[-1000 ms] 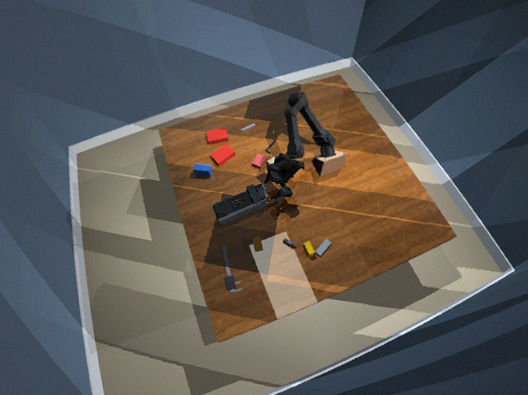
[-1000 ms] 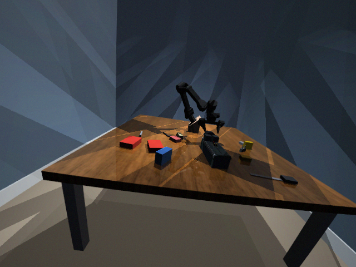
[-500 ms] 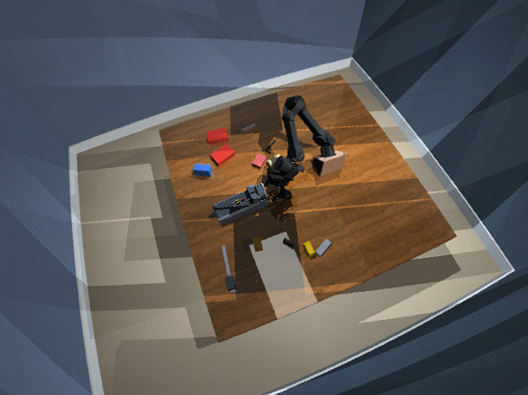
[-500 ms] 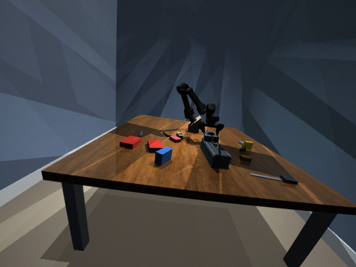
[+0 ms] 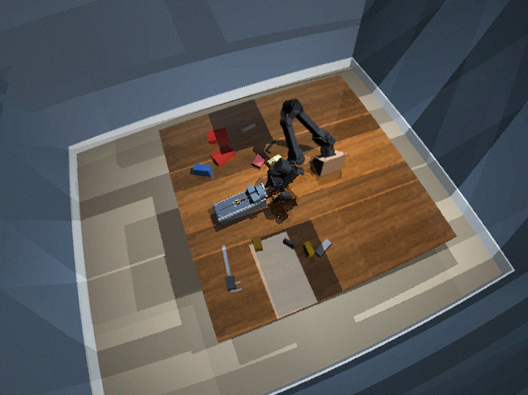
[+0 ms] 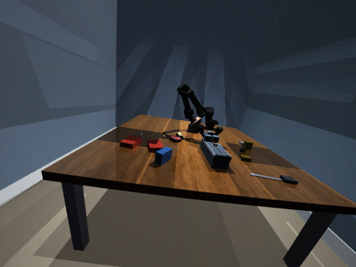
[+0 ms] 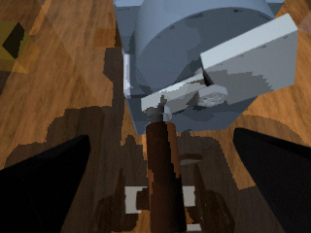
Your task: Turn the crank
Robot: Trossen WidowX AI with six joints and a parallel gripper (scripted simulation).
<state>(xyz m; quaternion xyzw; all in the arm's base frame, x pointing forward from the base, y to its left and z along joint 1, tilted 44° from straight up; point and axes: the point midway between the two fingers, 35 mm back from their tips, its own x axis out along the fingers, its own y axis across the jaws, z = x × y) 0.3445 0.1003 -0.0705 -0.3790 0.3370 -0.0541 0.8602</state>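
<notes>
My gripper tip is now 2 cm past the brown crank handle and 1 cm below it. Round my gripper tip: pink block: 25 cm to the right, 5 cm below, 1 cm behind; ochre block: 22 cm to the left, 12 cm ahead, 5 cm below; red pointer: 13 cm ahead, 2 cm above.
</notes>
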